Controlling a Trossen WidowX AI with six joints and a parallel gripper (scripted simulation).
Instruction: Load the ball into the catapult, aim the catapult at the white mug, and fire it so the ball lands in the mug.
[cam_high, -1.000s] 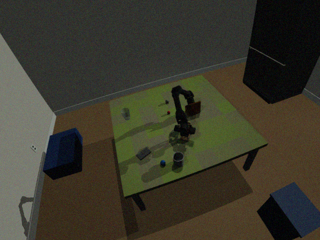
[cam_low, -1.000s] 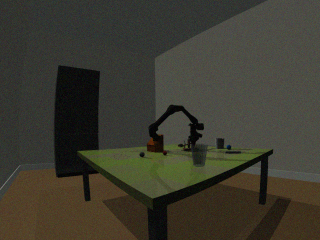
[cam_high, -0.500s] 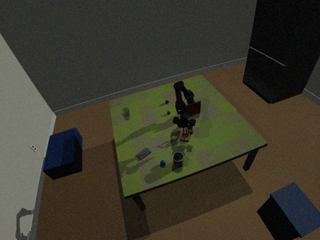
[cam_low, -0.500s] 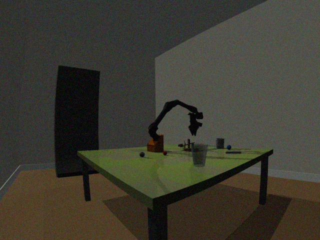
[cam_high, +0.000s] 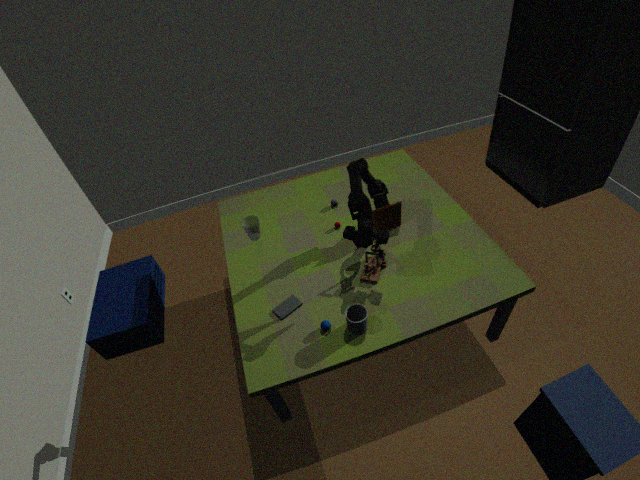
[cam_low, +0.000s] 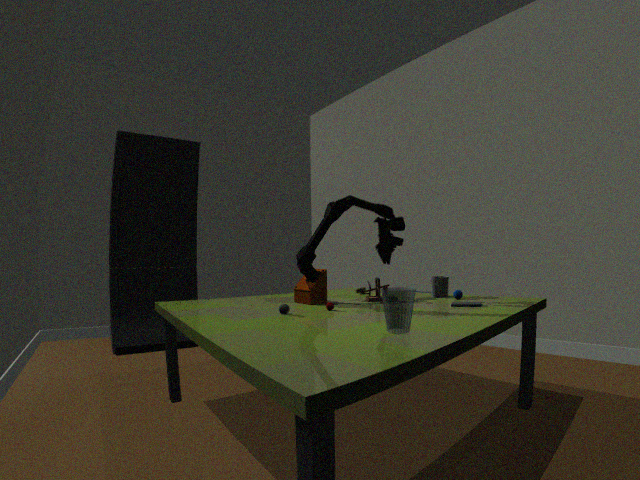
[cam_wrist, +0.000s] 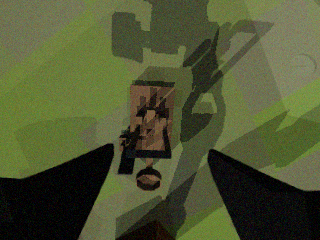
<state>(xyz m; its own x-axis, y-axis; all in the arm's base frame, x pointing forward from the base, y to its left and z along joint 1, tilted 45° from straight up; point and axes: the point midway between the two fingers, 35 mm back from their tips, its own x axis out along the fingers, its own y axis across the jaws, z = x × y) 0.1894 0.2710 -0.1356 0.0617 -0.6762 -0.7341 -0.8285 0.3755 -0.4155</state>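
Right now my gripper tip is 40 mm short of the red ball, 370 mm to the left of it and 160 mm above it. From my gripper tip the other things lie so: mug: 140 mm ahead, 250 mm to the left, 140 mm below; then wooden catapult: 60 mm behind, 40 mm to the right, 120 mm below; then blue ball: 260 mm ahead, 210 mm to the left, 150 mm below.
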